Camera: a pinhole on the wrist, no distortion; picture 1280 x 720 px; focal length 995.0 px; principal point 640.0 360.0 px. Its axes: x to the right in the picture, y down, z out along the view. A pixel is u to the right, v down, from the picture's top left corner.
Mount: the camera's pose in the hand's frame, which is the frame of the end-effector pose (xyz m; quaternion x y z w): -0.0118 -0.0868 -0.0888 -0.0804 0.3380 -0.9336 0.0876
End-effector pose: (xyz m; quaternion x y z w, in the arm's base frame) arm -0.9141 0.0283 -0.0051 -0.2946 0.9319 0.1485 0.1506
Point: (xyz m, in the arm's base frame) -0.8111 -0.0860 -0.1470
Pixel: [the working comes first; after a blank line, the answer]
In the camera's frame: -0.0025 -0.0536 0.2132

628 110
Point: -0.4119 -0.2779 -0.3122
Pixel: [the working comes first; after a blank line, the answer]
In the camera's frame: 0.2527 0.1442 0.5584

1090 617
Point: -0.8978 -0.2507 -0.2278
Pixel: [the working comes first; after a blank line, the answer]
In the camera's frame: -0.1581 0.0383 0.3056

125 485
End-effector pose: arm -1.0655 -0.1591 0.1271 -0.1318 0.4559 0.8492 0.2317
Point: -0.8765 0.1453 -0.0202
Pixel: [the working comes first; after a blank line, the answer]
In the camera's frame: 0.0833 0.0291 0.3572

872 441
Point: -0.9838 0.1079 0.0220
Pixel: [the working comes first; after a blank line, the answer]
In the camera's frame: -0.0014 -0.0376 0.3018

635 236
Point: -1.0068 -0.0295 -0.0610
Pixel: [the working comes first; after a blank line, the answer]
In the camera's frame: -0.0377 0.0540 0.1729

423 671
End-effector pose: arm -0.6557 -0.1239 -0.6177 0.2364 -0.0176 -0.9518 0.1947
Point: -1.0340 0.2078 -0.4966
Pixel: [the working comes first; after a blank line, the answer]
In the camera's frame: -0.0296 0.0478 0.5052

582 454
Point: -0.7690 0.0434 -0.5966
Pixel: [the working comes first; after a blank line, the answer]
In the camera's frame: 0.0065 -0.0128 0.1854

675 291
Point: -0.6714 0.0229 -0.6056
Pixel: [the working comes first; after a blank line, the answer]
In the camera's frame: 0.0559 -0.0272 0.0995

1199 87
